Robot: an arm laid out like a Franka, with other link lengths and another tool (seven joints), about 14 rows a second.
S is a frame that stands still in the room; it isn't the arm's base.
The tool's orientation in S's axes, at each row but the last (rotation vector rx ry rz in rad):
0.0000 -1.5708 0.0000
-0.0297 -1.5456 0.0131
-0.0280 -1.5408 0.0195
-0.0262 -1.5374 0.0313
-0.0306 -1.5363 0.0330
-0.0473 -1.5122 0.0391
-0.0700 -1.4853 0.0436
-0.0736 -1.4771 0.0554
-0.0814 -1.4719 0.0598
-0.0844 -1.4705 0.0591
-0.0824 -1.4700 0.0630
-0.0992 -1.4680 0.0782
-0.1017 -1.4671 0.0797
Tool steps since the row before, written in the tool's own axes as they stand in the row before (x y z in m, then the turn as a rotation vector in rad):
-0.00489 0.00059 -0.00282 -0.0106 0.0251 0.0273
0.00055 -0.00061 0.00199 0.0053 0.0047 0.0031
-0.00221 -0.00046 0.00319 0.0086 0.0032 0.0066
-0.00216 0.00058 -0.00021 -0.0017 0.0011 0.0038
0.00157 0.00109 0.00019 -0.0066 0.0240 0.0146
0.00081 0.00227 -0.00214 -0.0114 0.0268 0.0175
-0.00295 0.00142 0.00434 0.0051 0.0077 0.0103
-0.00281 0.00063 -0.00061 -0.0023 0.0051 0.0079
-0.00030 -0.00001 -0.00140 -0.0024 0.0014 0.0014
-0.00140 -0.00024 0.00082 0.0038 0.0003 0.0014
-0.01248 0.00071 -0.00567 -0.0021 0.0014 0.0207
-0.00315 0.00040 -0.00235 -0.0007 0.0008 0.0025
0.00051 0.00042 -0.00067 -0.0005 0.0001 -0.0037
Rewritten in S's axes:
0.00282 0.00059 -0.00489 -0.0273 0.0251 -0.0106
-0.00198 -0.00057 0.00062 -0.0029 0.0049 0.0052
-0.00326 -0.00051 -0.00210 -0.0063 0.0035 0.0087
0.00014 0.00050 -0.00219 -0.0039 0.0010 -0.0016
-0.00014 0.00115 0.00153 -0.0149 0.0237 -0.0071
0.00219 0.00230 0.00056 -0.0180 0.0262 -0.0118
-0.00456 0.00129 -0.00267 -0.0097 0.0083 0.0054
0.00035 0.00039 -0.00290 -0.0080 0.0050 -0.0020
0.00136 -0.00006 -0.00043 -0.0016 0.0012 -0.0024
-0.00096 -0.00035 -0.00128 -0.0010 0.0007 0.0039
0.00440 -0.00055 -0.01299 -0.0208 0.0016 -0.0002
0.00202 -0.00001 -0.00339 -0.0026 0.0008 -0.0005
0.00072 0.00046 0.00039 0.0036 0.0000 -0.0009

